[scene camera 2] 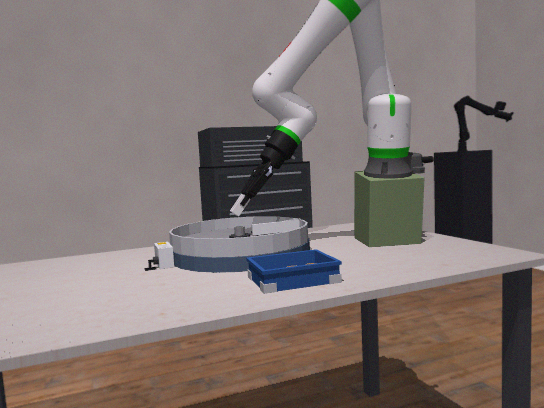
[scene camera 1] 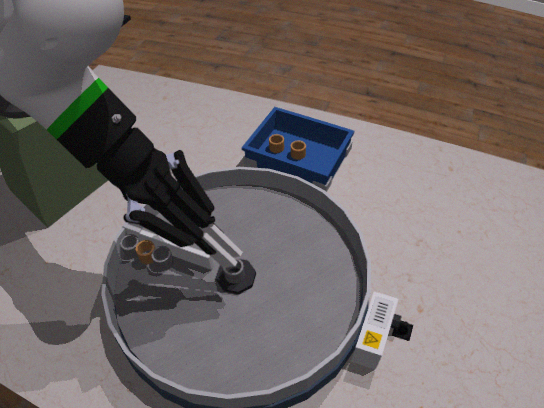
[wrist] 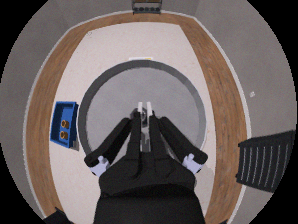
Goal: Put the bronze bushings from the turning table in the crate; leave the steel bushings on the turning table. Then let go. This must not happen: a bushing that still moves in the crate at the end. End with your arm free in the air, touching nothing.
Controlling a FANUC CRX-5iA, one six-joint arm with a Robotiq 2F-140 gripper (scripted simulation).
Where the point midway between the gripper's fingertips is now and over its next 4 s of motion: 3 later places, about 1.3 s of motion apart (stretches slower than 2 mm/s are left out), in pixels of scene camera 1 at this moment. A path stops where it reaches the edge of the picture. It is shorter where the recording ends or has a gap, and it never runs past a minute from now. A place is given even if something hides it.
My gripper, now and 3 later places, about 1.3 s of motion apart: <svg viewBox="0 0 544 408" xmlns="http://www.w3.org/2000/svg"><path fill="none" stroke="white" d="M233 260L138 240L143 252L136 235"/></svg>
